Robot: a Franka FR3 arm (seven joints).
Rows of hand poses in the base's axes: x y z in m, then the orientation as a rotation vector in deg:
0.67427, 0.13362, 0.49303, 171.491, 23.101, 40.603
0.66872, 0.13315, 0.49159, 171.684, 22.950, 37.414
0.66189, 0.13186, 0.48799, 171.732, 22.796, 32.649
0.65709, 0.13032, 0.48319, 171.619, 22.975, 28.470
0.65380, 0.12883, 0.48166, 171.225, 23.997, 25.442
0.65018, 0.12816, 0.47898, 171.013, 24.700, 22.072
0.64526, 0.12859, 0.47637, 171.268, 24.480, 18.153
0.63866, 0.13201, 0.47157, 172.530, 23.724, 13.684
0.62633, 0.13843, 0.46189, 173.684, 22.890, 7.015
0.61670, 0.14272, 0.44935, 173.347, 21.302, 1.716
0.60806, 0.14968, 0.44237, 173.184, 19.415, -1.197
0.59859, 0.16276, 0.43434, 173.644, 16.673, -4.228
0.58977, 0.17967, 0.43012, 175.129, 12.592, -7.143
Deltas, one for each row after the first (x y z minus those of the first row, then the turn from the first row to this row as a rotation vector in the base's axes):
-0.00555, -0.00047, -0.00144, -0.752, 1.947, -0.271
-0.01238, -0.00176, -0.00504, -2.007, 4.832, -0.641
-0.01718, -0.00330, -0.00984, -3.168, 7.370, -0.758
-0.02047, -0.00479, -0.01137, -4.271, 9.181, -0.279
-0.02409, -0.00546, -0.01405, -5.217, 11.260, 0.014
-0.02901, -0.00503, -0.01666, -5.746, 13.784, -0.250
-0.03561, -0.00161, -0.02146, -5.297, 16.855, -0.733
-0.04794, 0.00481, -0.03114, -5.120, 21.304, -1.304
-0.05757, 0.00910, -0.04368, -6.001, 24.647, -2.513
-0.06621, 0.01606, -0.05066, -6.354, 26.496, -3.839
-0.07568, 0.02914, -0.05869, -5.988, 28.508, -5.625
-0.08450, 0.04605, -0.06291, -4.407, 30.555, -8.086

